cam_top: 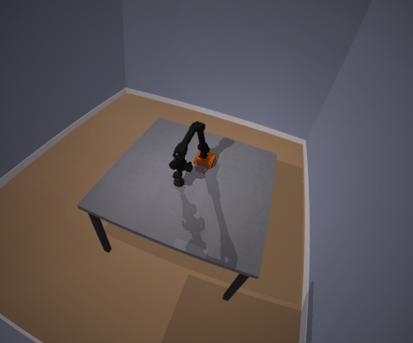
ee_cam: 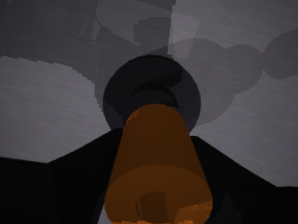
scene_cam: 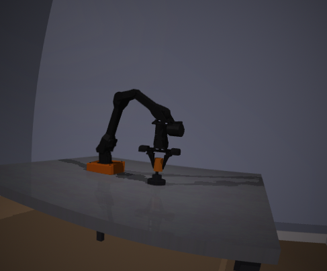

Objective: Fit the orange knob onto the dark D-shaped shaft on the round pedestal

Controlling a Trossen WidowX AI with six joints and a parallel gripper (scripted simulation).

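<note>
Now: gripper tip 20 mm below the orange knob. Round my gripper tip: dark round pedestal: 40 mm below.
</note>
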